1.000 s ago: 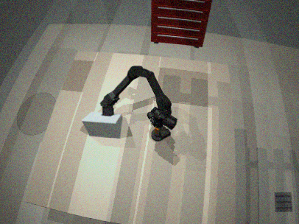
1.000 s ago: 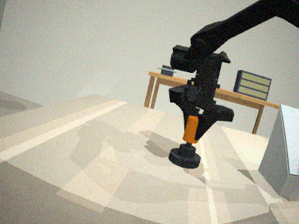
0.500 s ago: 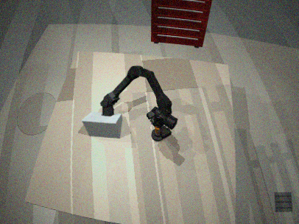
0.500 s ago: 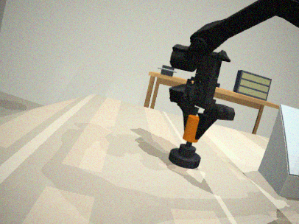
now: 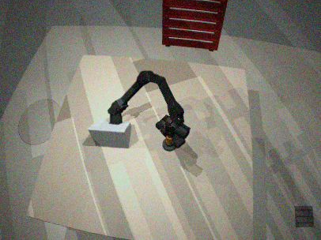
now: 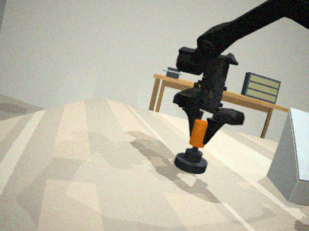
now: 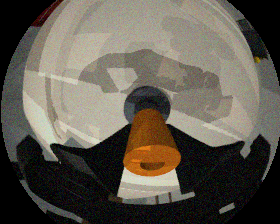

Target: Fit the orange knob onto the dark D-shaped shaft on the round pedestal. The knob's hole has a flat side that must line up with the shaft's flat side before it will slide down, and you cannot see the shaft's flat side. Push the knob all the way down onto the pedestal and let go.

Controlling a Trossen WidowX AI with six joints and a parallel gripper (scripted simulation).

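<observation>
Now: the orange knob 20 mm above my gripper tip. Also, from my gripper tip: dark round pedestal 40 mm below.
</observation>
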